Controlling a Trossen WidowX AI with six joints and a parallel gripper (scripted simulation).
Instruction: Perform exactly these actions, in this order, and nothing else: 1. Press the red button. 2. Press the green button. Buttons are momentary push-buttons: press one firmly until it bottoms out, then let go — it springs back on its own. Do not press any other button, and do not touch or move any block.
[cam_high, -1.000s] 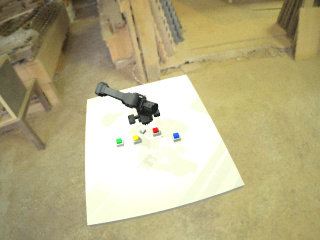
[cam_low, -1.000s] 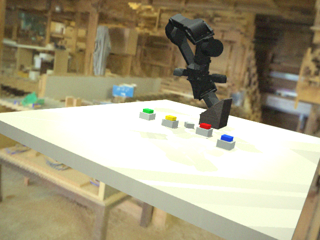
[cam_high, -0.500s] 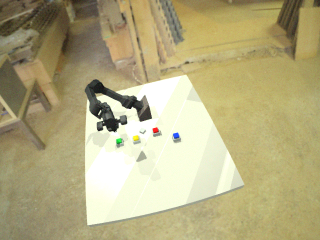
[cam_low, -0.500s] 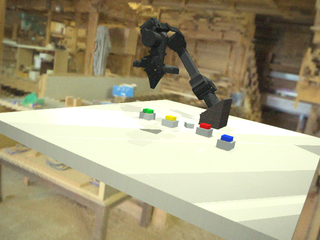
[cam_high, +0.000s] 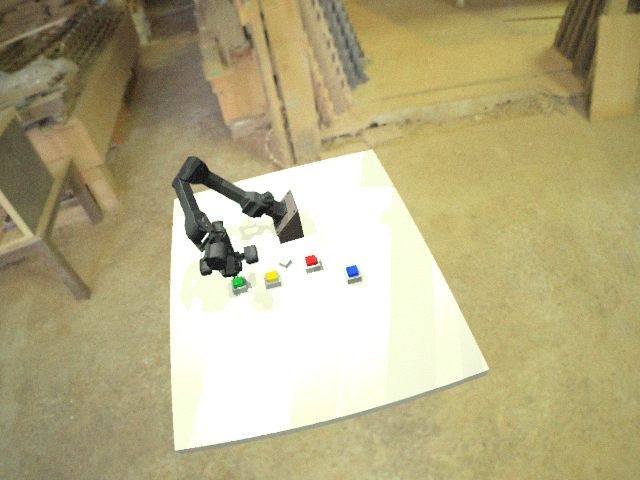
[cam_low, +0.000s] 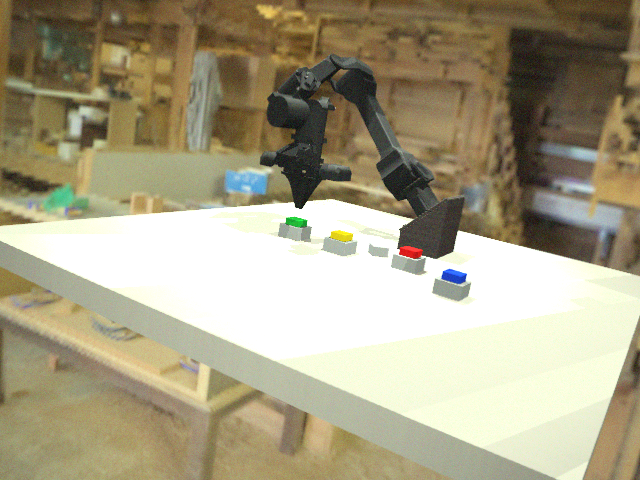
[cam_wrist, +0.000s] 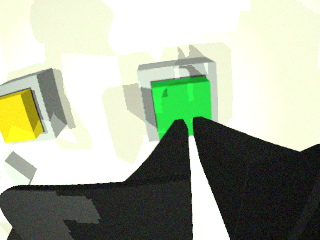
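Now: gripper tip 30 mm above the green button. From my gripper tip the other things lie so: small grey block: 60 mm behind, 160 mm to the left, 50 mm below; then yellow button: 10 mm ahead, 110 mm to the left, 30 mm below; then red button: 20 mm behind, 250 mm to the left, 30 mm below.
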